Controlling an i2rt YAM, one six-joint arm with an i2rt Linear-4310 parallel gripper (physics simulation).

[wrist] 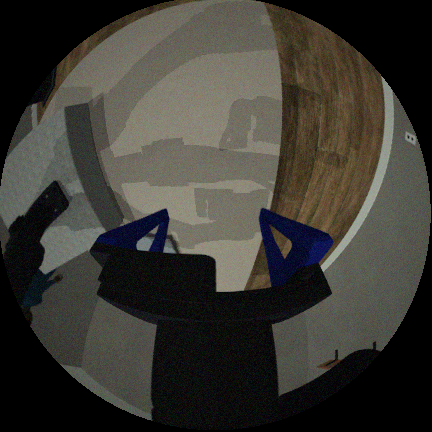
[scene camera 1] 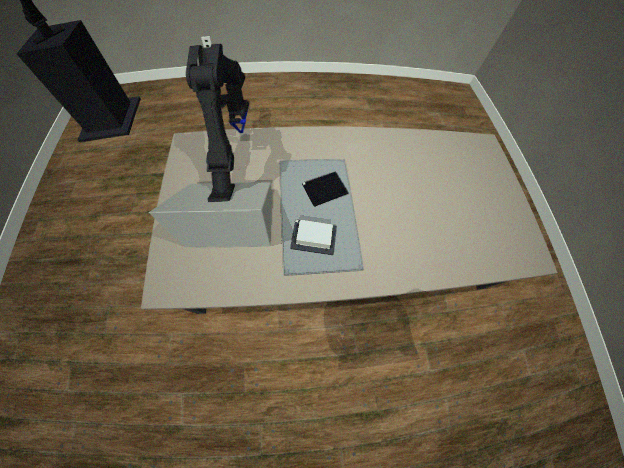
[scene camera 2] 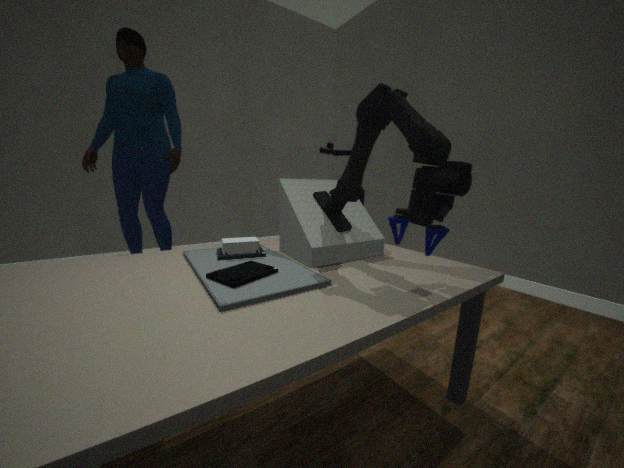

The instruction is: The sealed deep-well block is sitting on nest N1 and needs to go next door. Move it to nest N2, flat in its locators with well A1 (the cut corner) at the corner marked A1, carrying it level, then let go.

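Places are measured from the arm's base along level axes (x up, y back, z right), in millimetres.
Where they show: gripper, fingertip midpoint: (wrist: 213,213) (scene camera 1: 242,126) (scene camera 2: 411,249); arm's base at its link origin: (wrist: 40,214) (scene camera 1: 222,193) (scene camera 2: 331,211).
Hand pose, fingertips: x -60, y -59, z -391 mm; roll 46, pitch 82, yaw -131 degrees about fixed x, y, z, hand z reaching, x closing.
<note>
Things, the pixels of their top centre, and the offset from my fingertips. Level surfaces: height alone.
- white deep-well block at its top centre: (scene camera 1: 314,232) (scene camera 2: 240,239) dx -41, dy -257, dz +529 mm
- second dark nest at its top centre: (scene camera 2: 243,268) (scene camera 1: 325,186) dx -77, dy -335, dz +311 mm
- beige table at its surface level: dx -108 mm
The white deep-well block (scene camera 1: 314,233) (scene camera 2: 240,245) sits on a dark nest (scene camera 1: 313,249) (scene camera 2: 226,256), level as far as I can see. A second dark nest (scene camera 1: 325,188) (scene camera 2: 241,273) lies turned at an angle on the same board, with no block on it. The views do not show which nest is marked N1 or N2, and the cut corner and the A1 mark are too small to tell. My gripper (scene camera 1: 239,125) (scene camera 2: 413,249) (wrist: 213,213) has blue fingers, stands wide open and empty, and hangs above the table's back edge, well away from both nests.
Both nests lie on a blue-grey board (scene camera 1: 347,251) (scene camera 2: 302,282). The arm stands on a grey sloped base block (scene camera 1: 216,226) (scene camera 2: 347,251) beside it, on the beige table (scene camera 1: 428,201) (scene camera 2: 126,342). A person (scene camera 2: 141,125) stands behind the table. A dark pedestal (scene camera 1: 80,80) stands on the floor.
</note>
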